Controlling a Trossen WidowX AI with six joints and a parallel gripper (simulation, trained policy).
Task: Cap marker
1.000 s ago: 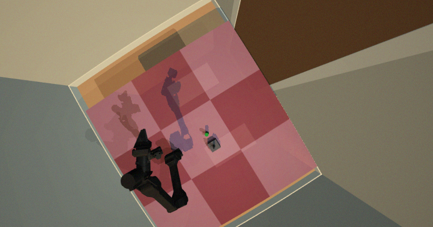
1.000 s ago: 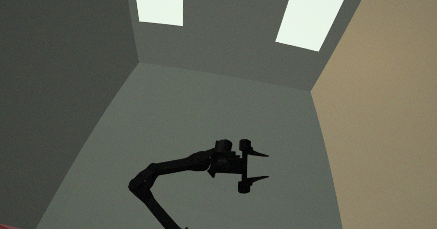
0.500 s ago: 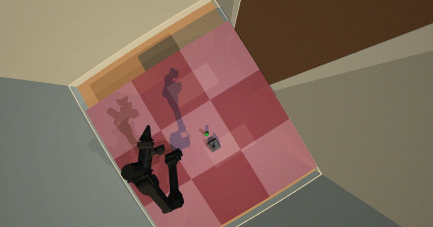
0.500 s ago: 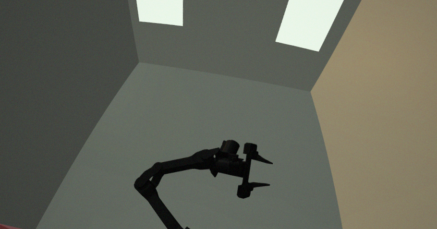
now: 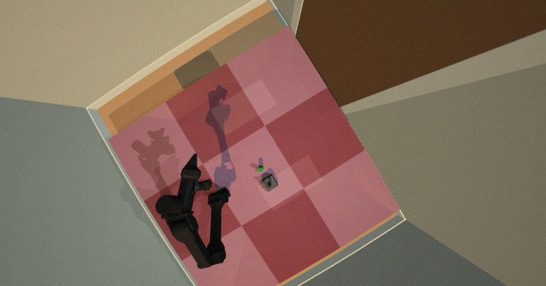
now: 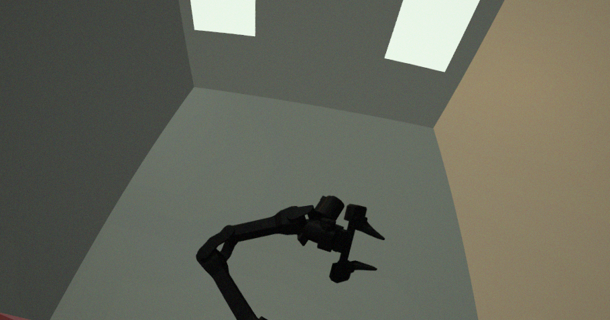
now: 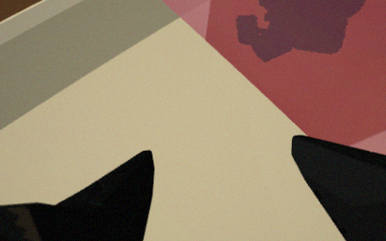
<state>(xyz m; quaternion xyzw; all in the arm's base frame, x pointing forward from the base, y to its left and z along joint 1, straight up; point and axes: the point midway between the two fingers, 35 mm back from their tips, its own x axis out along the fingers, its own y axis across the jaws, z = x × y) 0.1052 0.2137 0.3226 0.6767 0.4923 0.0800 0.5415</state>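
Now: the green cap 280 mm below my gripper tip, 220 mm to the right of it and 150 mm ahead of it.
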